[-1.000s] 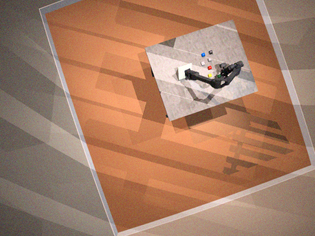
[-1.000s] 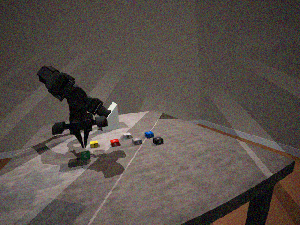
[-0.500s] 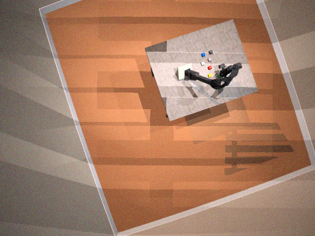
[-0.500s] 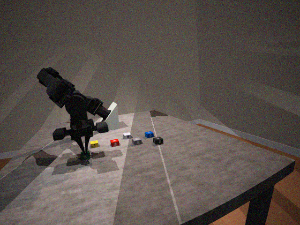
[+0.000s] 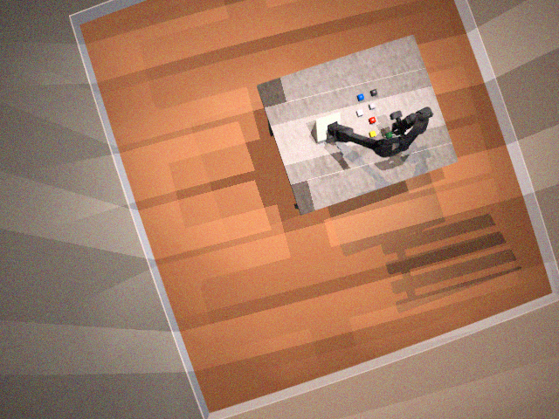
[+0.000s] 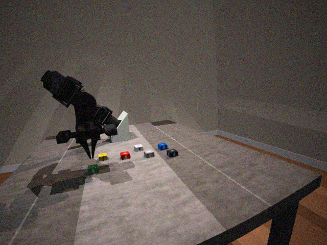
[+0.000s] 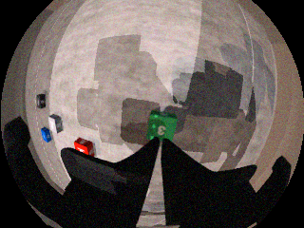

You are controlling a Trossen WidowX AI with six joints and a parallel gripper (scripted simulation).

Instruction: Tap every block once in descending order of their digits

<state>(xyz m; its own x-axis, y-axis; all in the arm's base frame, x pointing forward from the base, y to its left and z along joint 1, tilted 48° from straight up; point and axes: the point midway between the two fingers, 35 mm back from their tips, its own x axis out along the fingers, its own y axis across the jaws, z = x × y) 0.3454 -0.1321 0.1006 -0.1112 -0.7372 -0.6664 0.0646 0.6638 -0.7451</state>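
Now: the green block 4 cm below my gripper tip. The rest, counted from my gripper tip: grey block (21 cm to the left, 4 cm below, 3 cm behind); yellow block (10 cm behind, 4 cm to the left, 4 cm below); red block (13 cm to the left, 6 cm behind, 4 cm below).
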